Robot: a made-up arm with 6 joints.
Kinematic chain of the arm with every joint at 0, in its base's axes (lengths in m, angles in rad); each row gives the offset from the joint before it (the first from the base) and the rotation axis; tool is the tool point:
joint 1: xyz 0 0 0.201 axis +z
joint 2: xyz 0 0.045 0 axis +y
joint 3: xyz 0 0 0.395 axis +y
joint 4: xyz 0 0 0.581 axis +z
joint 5: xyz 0 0 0 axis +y
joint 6: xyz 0 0 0.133 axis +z
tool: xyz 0 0 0
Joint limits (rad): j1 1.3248..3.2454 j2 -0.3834..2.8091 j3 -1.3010..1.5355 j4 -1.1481..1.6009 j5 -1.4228..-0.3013 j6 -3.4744..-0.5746
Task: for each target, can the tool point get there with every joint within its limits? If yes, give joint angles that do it. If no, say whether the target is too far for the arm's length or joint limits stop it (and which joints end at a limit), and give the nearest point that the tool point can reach.
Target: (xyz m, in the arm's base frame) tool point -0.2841 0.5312 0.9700
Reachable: yes | joints 2.0297 1.3086 -0.9132 0.4492 -0.4600 -2.4077
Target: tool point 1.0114 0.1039 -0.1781
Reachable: no: joint limits stop it (at a limit: joint 1, joint 2, joint 3, joint 4, joint 5) | nearest point 0.5299 0.0496 -0.4258 | short by 0.544 m
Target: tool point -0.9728 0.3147 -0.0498
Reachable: yes | joints 2.8007 1.9471 -0.0497 0.1480 -0.9899 -2.7145
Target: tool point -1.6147 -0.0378 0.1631
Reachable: no: too far | nearest point -1.1056 -0.0259 0.1751 | short by 0.509 m
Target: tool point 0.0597 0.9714 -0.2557
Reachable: yes | joints 1.4986 2.2414 -0.2741 0.5114 -0.5590 -0.9619
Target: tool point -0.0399 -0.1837 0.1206
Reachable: no: joint limits stop it (at a limit: joint 1, joint 2, joint 3, joint 4, joint 5) | nearest point -0.0215 -0.4410 -0.3846 | short by 0.567 m
